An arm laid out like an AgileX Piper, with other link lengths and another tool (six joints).
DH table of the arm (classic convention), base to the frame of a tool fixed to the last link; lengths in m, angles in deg. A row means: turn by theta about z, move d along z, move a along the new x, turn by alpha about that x. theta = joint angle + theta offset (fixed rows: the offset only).
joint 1: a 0; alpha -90; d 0.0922; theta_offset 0
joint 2: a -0.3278; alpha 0; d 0; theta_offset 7.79
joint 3: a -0.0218; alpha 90; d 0; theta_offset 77.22
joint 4: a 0; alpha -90; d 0.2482; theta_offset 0
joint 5: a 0; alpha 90; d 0; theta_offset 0
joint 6: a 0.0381; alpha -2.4; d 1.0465; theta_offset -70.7
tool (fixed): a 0; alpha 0; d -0.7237; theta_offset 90
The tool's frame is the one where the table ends.
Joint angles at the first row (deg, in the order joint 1, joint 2, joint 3, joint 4, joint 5, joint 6):
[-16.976, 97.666, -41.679, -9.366, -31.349, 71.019]
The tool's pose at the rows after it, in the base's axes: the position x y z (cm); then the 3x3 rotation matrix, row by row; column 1 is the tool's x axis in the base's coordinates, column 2 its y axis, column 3 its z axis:
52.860 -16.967 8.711; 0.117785 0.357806 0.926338; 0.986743 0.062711 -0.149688; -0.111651 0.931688 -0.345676
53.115 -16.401 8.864; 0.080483 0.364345 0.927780; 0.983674 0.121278 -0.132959; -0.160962 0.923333 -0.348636
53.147 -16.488 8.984; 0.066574 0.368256 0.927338; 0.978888 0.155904 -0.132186; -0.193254 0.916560 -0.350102
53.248 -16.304 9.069; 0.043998 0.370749 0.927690; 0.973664 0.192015 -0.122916; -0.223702 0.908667 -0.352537
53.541 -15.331 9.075; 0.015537 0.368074 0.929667; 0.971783 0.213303 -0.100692; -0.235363 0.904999 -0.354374
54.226 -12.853 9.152; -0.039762 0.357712 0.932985; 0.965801 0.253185 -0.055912; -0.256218 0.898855 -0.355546
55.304 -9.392 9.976; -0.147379 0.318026 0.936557; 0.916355 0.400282 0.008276; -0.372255 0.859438 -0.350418
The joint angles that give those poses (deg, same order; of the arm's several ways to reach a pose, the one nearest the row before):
[-16.929, 97.667, -41.679, -9.454, -31.349, 69.309]
[-16.385, 97.666, -41.678, -10.361, -31.349, 66.860]
[-16.387, 97.666, -41.679, -10.474, -31.349, 64.921]
[-16.386, 97.667, -41.679, -11.534, -31.349, 63.705]
[-15.630, 97.666, -41.678, -12.658, -31.349, 63.704]
[-12.991, 97.666, -41.678, -12.893, -31.350, 62.532]
[-9.094, 97.667, -41.680, -13.004, -31.972, 55.123]

